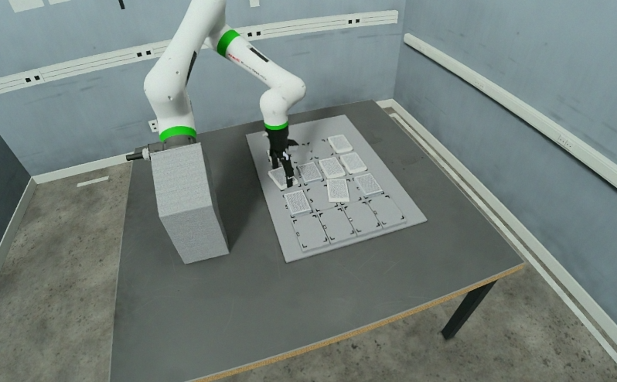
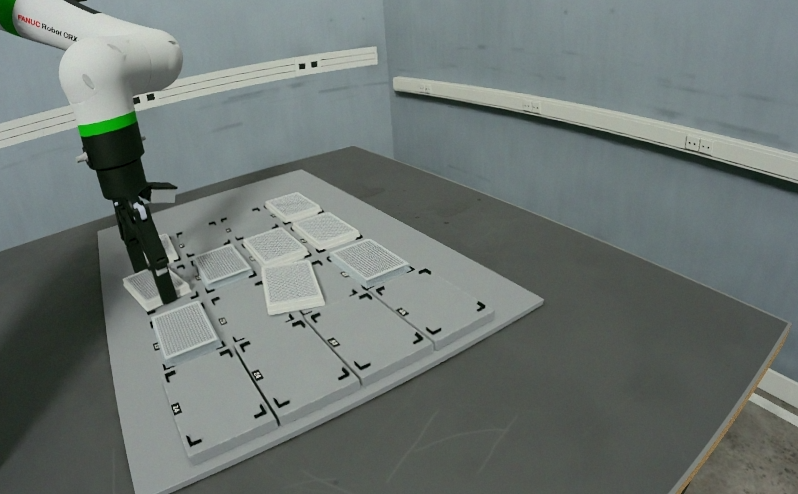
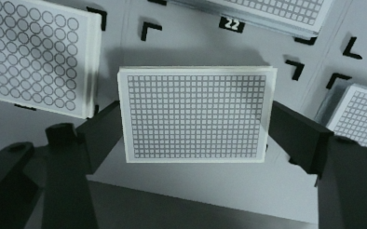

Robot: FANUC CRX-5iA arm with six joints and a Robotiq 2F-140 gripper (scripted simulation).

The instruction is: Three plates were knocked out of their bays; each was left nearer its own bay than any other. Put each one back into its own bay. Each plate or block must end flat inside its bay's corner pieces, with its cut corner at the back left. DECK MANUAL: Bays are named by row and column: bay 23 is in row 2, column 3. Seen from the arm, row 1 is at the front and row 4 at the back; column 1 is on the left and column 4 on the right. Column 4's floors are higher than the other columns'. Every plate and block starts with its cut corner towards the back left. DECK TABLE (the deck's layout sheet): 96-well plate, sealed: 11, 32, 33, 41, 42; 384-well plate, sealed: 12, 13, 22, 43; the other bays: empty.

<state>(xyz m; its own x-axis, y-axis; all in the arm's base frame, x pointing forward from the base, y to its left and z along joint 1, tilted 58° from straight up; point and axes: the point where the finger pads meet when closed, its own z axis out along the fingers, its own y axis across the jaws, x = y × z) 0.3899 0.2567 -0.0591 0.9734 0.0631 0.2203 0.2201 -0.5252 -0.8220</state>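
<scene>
Right now my hand is 8 cm short of the label 22, 2 cm above it and 1 cm to the left of it. The rest, counted from my hand: bay label 29 cm ahead, 18 cm to the right, 2 cm below; 384-well plate 17 cm to the right, 1 cm below, 1 cm ahead.
</scene>
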